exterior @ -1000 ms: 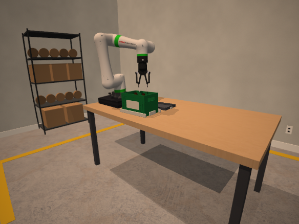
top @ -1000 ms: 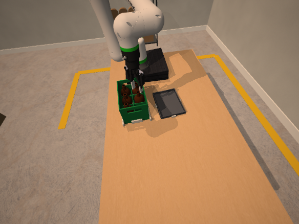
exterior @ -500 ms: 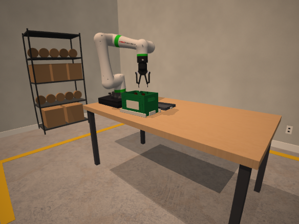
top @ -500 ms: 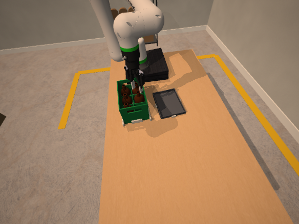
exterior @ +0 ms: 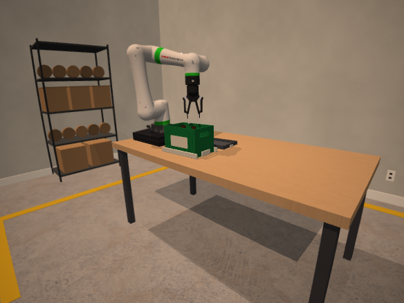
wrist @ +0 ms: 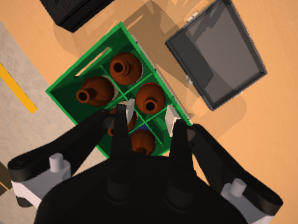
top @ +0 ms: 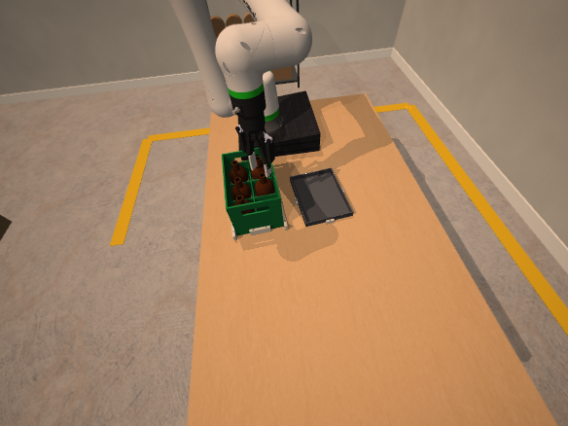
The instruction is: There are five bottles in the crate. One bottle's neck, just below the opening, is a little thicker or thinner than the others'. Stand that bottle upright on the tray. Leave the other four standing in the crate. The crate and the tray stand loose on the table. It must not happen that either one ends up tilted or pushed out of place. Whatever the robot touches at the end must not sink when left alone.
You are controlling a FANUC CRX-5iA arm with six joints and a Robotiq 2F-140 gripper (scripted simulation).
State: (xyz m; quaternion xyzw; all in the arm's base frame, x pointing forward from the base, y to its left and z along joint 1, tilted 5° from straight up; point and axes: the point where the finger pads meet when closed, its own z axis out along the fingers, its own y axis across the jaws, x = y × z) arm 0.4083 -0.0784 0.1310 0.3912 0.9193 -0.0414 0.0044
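The green crate is 13 cm below my hand and 5 cm to the right of it. Round my hand: dark grey tray (22 cm to the left, 20 cm below, 3 cm ahead); then glass bottle (13 cm below, 9 cm behind).
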